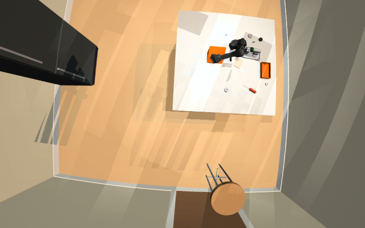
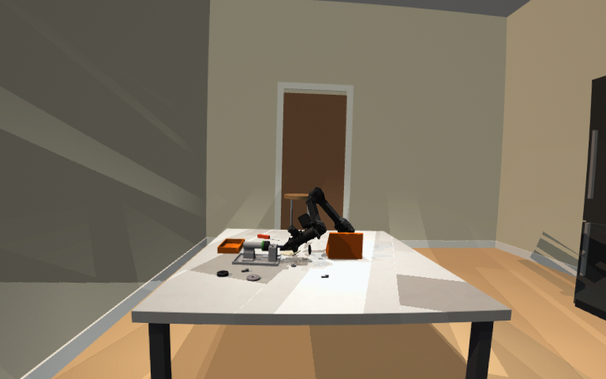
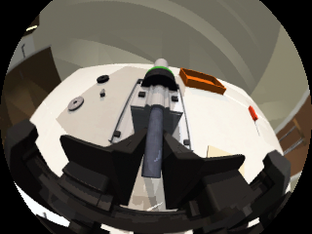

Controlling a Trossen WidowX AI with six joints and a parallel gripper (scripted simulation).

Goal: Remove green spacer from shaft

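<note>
The dark ring is 60 mm ahead of my gripper tip and 20 mm above it. Also, from my gripper tip: green spacer (90 mm ahead, 20 mm above); yellow note (160 mm to the right, 60 mm below, 40 mm behind); grey shaft (20 mm ahead, 20 mm above).
</note>
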